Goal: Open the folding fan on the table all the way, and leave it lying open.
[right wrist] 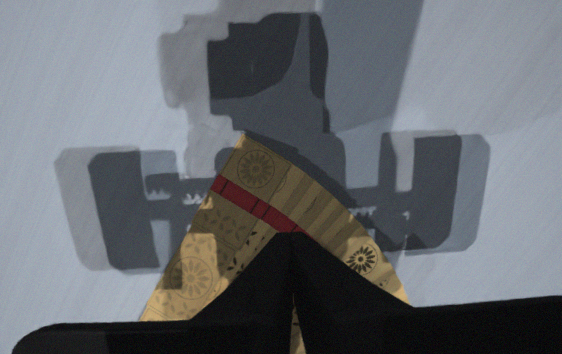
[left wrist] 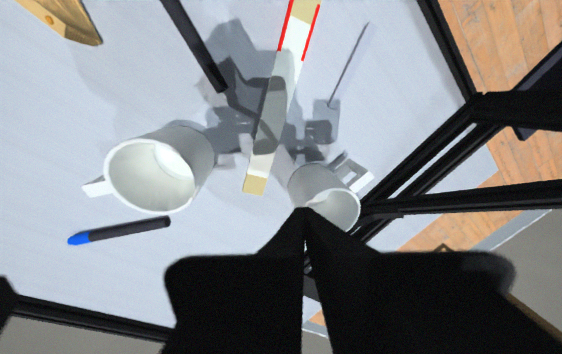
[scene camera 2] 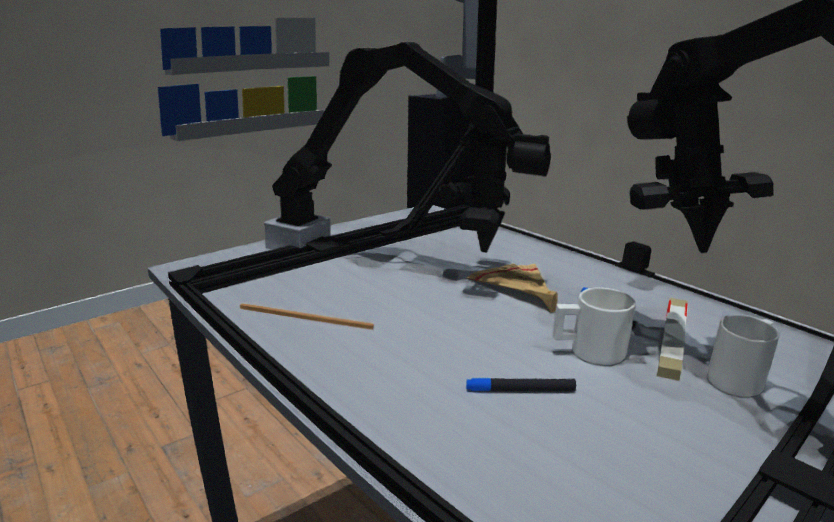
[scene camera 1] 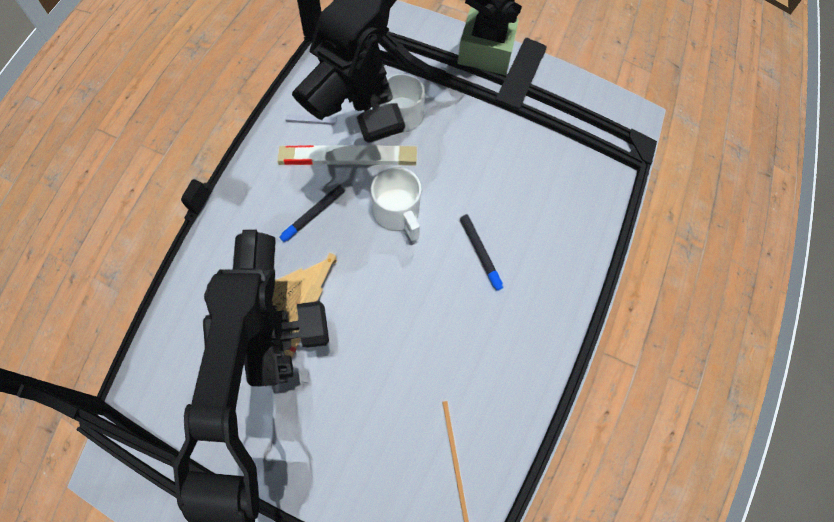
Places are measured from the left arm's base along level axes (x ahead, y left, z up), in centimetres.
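Pixels of known places: left gripper, fingertip midpoint: (left wrist: 302, 213) (scene camera 2: 703, 252) (scene camera 1: 372, 101); right gripper, fingertip midpoint: (right wrist: 289, 245) (scene camera 2: 484, 251); left arm's base at its link origin: (scene camera 1: 490, 28); right arm's base at its link origin: (scene camera 2: 297, 219).
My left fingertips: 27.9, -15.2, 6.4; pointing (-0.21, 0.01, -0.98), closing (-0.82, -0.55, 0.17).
For each thing: its middle in the pictures, then the offset to it from my left fingertips, as dx, dy, dz.
- folding fan at the middle of its body: (right wrist: 203, 298) (scene camera 1: 297, 313) (scene camera 2: 508, 287) +32.7, -4.1, -15.9
- white mug at the middle of its body: (left wrist: 158, 169) (scene camera 2: 594, 323) (scene camera 1: 399, 204) +11.6, +7.7, -11.6
- second mug at the middle of its body: (scene camera 2: 747, 349) (left wrist: 327, 194) (scene camera 1: 395, 99) -9.1, +1.4, -11.6
- long red-and-white bar at the middle of its body: (left wrist: 274, 109) (scene camera 2: 674, 334) (scene camera 1: 346, 154) +2.7, -4.7, -15.5
- blue-capped marker at the middle of its body: (left wrist: 182, 23) (scene camera 1: 311, 213) +15.2, -7.1, -15.5
- wooden stick at the middle of its body: (scene camera 1: 456, 468) (scene camera 2: 304, 316) +51.2, +27.5, -16.0
The folding fan (scene camera 1: 307, 281) (scene camera 2: 517, 280) (left wrist: 75, 22) (right wrist: 255, 192) lies on the table, spread partly open as a tan wedge with a red band. Its narrow pivot end points up and right in scene camera 1. My right gripper (scene camera 2: 485, 248) (right wrist: 289, 245) is shut and empty, with its tips above the fan near the red band. In scene camera 1 the right arm covers part of the fan, and in the right wrist view the fingers hide its lower middle. My left gripper (scene camera 2: 704, 249) (left wrist: 302, 213) is shut and empty, high above the table by the mugs.
A white mug (scene camera 1: 393, 215) (scene camera 2: 601, 335) (left wrist: 197, 147), a second mug (scene camera 1: 413, 110) (scene camera 2: 740, 360) and a long red-and-white bar (scene camera 1: 301, 153) (scene camera 2: 675, 329) stand beyond the fan's pivot end. One blue-capped marker (scene camera 1: 310, 214) lies near the fan, another marker (scene camera 1: 480, 249) (scene camera 2: 529, 385) farther off. A wooden stick (scene camera 1: 454, 455) (scene camera 2: 307, 317) lies apart.
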